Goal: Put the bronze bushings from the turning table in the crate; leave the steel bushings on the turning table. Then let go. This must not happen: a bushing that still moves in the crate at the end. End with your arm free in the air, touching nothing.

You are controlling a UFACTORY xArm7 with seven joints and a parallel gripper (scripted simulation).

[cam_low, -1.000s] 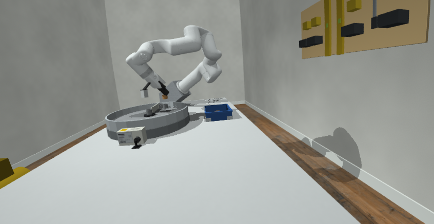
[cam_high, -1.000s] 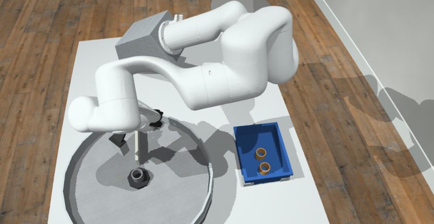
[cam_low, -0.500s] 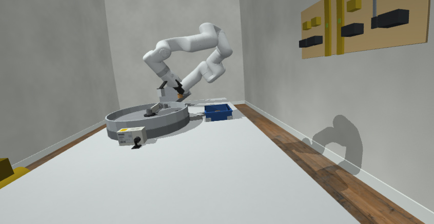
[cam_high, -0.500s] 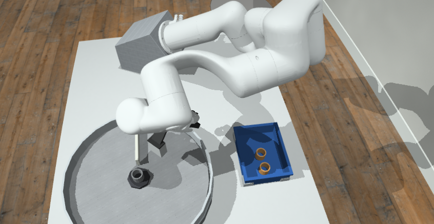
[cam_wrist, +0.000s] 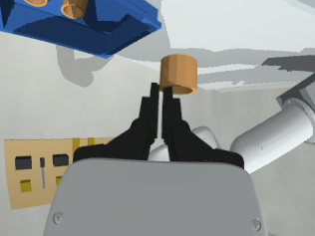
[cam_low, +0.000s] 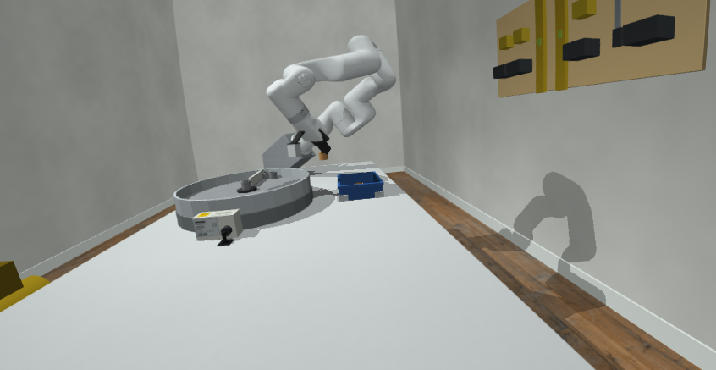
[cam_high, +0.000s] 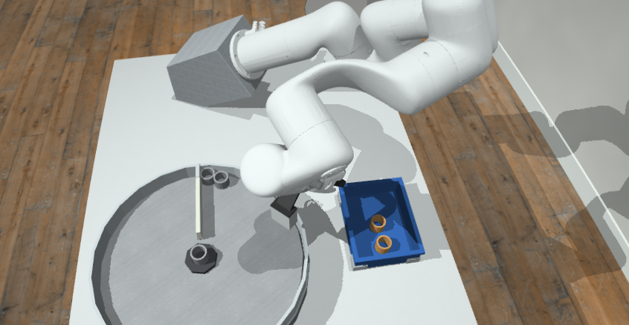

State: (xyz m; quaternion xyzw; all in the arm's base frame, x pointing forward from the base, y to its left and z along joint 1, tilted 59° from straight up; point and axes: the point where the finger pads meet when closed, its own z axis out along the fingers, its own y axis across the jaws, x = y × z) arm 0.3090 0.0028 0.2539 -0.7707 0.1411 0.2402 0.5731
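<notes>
Right now my hand is 40 mm short of the blue crate, 120 mm to the right of it and 140 mm above it. From my hand the other things lie so: turning table (160 mm ahead, 240 mm to the right, 110 mm below).
</notes>
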